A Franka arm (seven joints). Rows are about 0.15 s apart.
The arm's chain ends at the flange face. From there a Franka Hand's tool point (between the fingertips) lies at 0.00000 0.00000 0.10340 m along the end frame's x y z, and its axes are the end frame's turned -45 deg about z.
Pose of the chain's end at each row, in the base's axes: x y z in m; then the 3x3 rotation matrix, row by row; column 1 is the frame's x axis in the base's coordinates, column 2 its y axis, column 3 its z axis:
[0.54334, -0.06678, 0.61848], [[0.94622, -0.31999, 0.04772], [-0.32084, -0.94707, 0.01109], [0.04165, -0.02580, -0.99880]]
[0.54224, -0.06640, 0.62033], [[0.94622, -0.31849, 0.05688], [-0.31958, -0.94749, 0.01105], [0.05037, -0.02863, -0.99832]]
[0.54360, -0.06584, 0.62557], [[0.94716, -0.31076, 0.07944], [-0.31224, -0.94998, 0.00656], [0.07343, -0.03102, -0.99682]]
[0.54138, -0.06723, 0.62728], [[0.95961, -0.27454, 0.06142], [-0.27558, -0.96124, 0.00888], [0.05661, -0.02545, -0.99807]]
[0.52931, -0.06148, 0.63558], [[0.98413, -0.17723, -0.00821], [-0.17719, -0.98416, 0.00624], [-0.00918, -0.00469, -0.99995]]
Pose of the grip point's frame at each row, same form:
[0.54827, -0.06563, 0.51520], [[0.89535, 0.44281, 0.04772], [0.44281, -0.89655, 0.01109], [0.04769, 0.01121, -0.99880]]
[0.54812, -0.06526, 0.51710], [[0.89429, 0.44387, 0.05688], [0.44400, -0.89595, 0.01105], [0.05586, 0.01537, -0.99832]]
[0.55181, -0.06516, 0.52250], [[0.88948, 0.45000, 0.07944], [0.45095, -0.89252, 0.00656], [0.07386, 0.02999, -0.99682]]
[0.54773, -0.06631, 0.52408], [[0.87268, 0.48442, 0.06142], [0.48483, -0.87456, 0.00888], [0.05803, 0.02203, -0.99807]]
[0.52846, -0.06083, 0.53219], [[0.82121, 0.57056, -0.00821], [0.57061, -0.82120, 0.00624], [-0.00317, -0.00981, -0.99995]]

